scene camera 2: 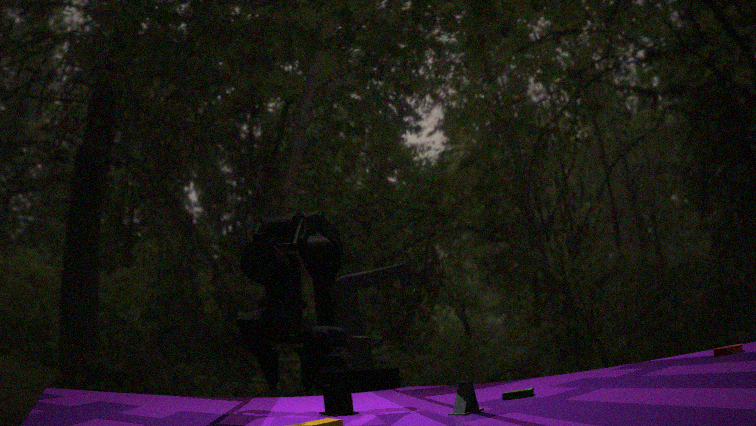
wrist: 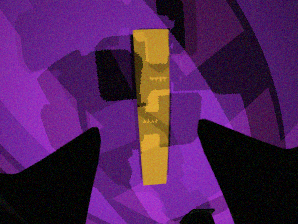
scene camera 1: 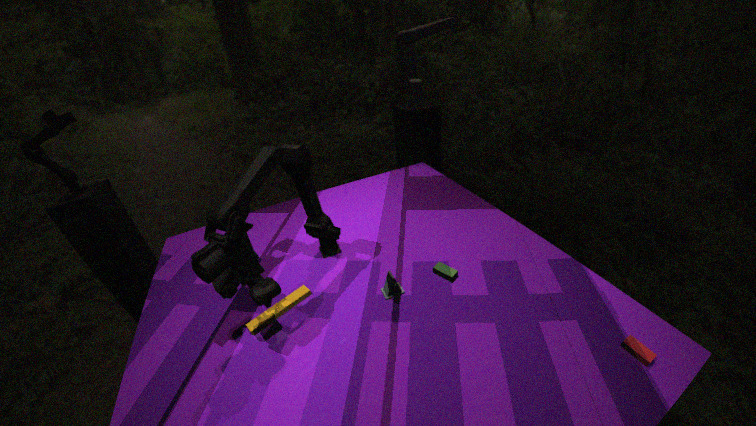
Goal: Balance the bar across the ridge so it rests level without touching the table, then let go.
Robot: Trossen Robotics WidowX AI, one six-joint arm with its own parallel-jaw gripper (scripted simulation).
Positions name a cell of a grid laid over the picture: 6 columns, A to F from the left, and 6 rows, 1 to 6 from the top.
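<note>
A yellow bar (scene camera 1: C5) is in view, and the bar appears in the wrist view (wrist: D2) too. My gripper (scene camera 1: C5), visible in the wrist view (wrist: D4) as well, is open and holds nothing.
</note>
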